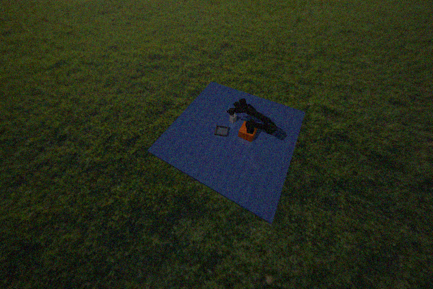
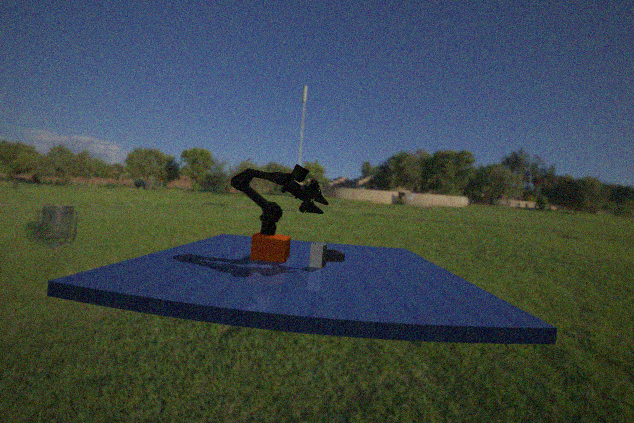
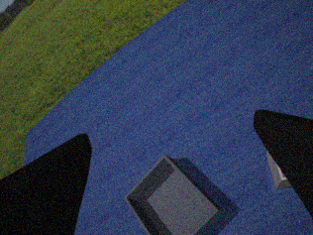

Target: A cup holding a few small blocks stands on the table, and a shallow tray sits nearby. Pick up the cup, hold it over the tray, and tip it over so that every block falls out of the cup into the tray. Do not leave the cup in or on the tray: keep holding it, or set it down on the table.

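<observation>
My gripper tip is now 20 cm above the purple block, 9 cm to the left of it and 3 cm past it. The rest, counted from my gripper tip: square cup 22 cm below, 8 cm to the right, 3 cm behind; tan block 21 cm below, 8 cm to the right, 3 cm behind.
</observation>
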